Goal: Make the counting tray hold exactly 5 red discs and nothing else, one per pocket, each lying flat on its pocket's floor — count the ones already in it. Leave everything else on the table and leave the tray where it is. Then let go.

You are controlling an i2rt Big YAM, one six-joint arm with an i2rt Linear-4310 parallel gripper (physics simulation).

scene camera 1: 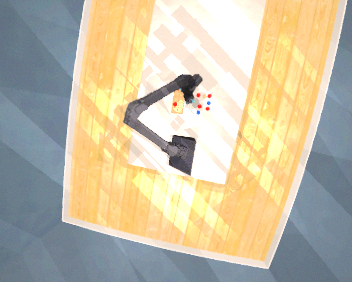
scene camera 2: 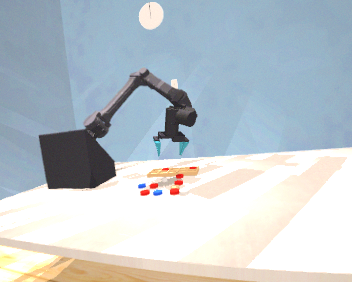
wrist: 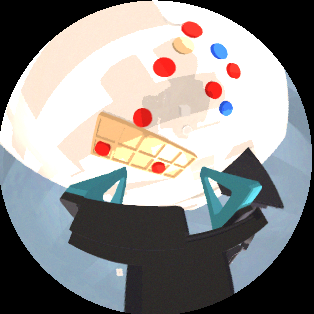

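Note:
The wooden counting tray (scene camera 1: 178, 111) (scene camera 2: 159, 175) (wrist: 110, 125) has two rows of pockets. One red disc (scene camera 2: 193, 168) (wrist: 102, 148) is in an end pocket; another red disc (scene camera 1: 175, 104) (scene camera 2: 165, 169) (wrist: 158, 167) is in the same row, towards the other end. A loose red disc (scene camera 2: 179, 176) (wrist: 142, 117) lies beside the tray's long edge. Several more red discs lie farther off: one red disc (wrist: 164, 67), another red disc (wrist: 213, 90), a red disc (wrist: 233, 70) and a red disc (wrist: 192, 29). My gripper (scene camera 1: 187, 95) (scene camera 2: 170, 154) (wrist: 164, 170) is open and empty above the tray, partly hiding it in scene camera 1.
Two blue discs lie among the loose reds: one blue disc (scene camera 1: 208, 103) (wrist: 219, 51) and another blue disc (scene camera 1: 198, 112) (wrist: 226, 108). A cream disc (wrist: 183, 45) lies near the farthest red. A small white cube (wrist: 185, 110) and a white round piece (wrist: 187, 130) are near the tray.

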